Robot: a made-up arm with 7 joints.
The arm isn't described. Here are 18 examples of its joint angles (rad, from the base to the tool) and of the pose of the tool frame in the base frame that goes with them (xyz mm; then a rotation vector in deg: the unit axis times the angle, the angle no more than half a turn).
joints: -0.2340 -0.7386 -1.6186 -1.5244 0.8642 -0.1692 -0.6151
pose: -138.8 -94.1 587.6 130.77 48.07 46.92
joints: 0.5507 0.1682 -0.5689 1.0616 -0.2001 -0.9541 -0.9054
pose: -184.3 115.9 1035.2 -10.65 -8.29 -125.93
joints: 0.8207 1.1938 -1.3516 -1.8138 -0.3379 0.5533 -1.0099
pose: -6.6 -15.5 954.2 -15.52 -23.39 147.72
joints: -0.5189 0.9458 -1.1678 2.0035 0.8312 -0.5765 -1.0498
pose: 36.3 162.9 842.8 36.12 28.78 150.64
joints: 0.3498 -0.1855 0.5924 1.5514 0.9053 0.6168 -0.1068
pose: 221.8 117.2 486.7 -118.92 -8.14 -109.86
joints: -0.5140 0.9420 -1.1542 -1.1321 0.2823 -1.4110 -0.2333
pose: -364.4 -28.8 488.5 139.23 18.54 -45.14
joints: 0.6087 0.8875 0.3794 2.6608 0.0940 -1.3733 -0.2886
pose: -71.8 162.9 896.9 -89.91 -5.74 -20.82
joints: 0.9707 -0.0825 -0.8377 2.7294 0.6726 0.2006 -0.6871
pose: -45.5 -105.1 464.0 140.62 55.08 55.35
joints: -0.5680 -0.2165 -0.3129 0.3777 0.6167 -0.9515 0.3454
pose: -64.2 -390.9 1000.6 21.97 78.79 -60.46
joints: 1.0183 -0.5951 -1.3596 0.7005 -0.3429 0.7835 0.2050
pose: -144.3 -479.0 742.9 47.56 -28.04 30.79
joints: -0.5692 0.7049 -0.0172 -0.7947 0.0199 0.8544 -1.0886
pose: 19.7 -186.8 1061.9 -4.81 79.38 -126.11
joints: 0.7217 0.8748 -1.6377 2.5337 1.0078 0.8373 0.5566
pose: -146.4 -44.6 1230.8 -10.44 42.15 -44.88
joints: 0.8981 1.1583 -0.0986 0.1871 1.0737 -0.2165 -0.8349
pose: 139.2 -234.6 638.1 80.04 -92.78 93.75
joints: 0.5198 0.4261 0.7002 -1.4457 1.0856 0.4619 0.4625
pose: 372.3 213.2 748.5 -56.79 104.49 75.81
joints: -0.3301 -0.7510 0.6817 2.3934 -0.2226 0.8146 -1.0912
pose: 50.4 100.0 814.7 -58.69 104.23 108.29
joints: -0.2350 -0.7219 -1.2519 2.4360 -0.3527 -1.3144 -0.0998
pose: -123.9 250.7 1083.7 -20.49 -14.69 -159.30
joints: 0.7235 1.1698 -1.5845 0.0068 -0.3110 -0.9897 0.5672
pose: 198.4 163.0 885.9 23.33 21.89 140.55
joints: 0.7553 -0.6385 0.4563 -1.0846 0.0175 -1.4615 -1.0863
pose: -394.2 -148.2 625.5 -103.22 -98.23 27.53
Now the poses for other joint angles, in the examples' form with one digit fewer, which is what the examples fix.
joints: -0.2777 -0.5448 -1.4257 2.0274 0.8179 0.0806 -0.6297
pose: 41 -174 910 32.6 -69.6 134.1
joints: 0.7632 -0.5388 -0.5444 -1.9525 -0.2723 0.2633 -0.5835
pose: -145 -330 531 -59.2 -154.8 20.0
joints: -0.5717 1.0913 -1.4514 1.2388 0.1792 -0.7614 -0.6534
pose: 91 215 858 3.6 45.4 138.8
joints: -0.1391 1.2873 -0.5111 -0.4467 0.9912 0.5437 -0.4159
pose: 259 -215 716 57.1 -118.2 116.1
